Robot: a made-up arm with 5 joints. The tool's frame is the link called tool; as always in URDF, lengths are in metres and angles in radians.
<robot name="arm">
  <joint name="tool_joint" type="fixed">
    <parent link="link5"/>
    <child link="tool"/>
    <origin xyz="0.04 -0.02 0" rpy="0.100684 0.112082 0.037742"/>
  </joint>
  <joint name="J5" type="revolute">
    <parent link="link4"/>
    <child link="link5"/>
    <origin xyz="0.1 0.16 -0.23" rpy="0 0 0"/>
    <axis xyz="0 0 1"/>
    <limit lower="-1.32" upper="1.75" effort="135" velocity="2.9"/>
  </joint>
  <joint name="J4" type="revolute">
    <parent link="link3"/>
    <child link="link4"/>
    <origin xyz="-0.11 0.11 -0.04" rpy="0 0 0"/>
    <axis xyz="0 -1 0"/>
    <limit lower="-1.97" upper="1.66" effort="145" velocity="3.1"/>
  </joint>
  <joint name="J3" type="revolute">
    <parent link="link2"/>
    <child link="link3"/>
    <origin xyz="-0.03 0.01 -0.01" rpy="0 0 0"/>
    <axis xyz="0 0 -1"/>
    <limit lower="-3.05" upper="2.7" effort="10" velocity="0.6"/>
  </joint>
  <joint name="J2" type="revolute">
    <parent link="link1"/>
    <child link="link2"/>
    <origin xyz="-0.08 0.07 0" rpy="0 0 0"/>
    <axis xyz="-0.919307 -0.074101 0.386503"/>
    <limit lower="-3.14" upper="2.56" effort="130" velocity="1.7"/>
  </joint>
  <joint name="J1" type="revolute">
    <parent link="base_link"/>
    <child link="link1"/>
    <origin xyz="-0.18 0.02 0.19" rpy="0 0 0"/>
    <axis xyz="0 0 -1"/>
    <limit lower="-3.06" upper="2.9" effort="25" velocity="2.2"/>
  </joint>
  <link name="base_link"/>
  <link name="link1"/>
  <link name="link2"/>
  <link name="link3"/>
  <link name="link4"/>
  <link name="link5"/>
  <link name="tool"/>
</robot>
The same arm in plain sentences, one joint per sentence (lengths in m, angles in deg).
The arm has five revolute joints in a row. What follows holds with every joint at zero, and every direction is one of the base frame's.
Joint 1 is mounted 0.1800 m along -x and 0.0200 m along +y and 0.1900 m along +z from the base frame's origin and rotates about -z, from -175.33 to 166.16 deg.
Joint 2 is mounted 0.0800 m along -x and 0.0700 m along +y from joint 1 and rotates about the direction (-0.919307, -0.074101, 0.386503), from -179.91 to 146.68 deg.
Joint 3 is mounted 0.0300 m along -x and 0.0100 m along +y and 0.0100 m along -z from joint 2 and rotates about -z, from -174.75 to 154.70 deg.
Joint 4 is mounted 0.1100 m along -x and 0.1100 m along +y and 0.0400 m along -z from joint 3 and rotates about -y, from -112.87 to 95.11 deg.
Joint 5 is mounted 0.1000 m along +x and 0.1600 m along +y and 0.2300 m along -z from joint 4 and rotates about +z, from -75.63 to 100.27 deg.
The tool frame, which is the frame that the pose is given for, is mounted 0.0400 m along +x and 0.0200 m along -y from joint 5; its axes are the base frame's turned by roll 5.77, pitch 6.42 and yaw 2.16 deg (as in URDF: about the fixed x, then y, then z).

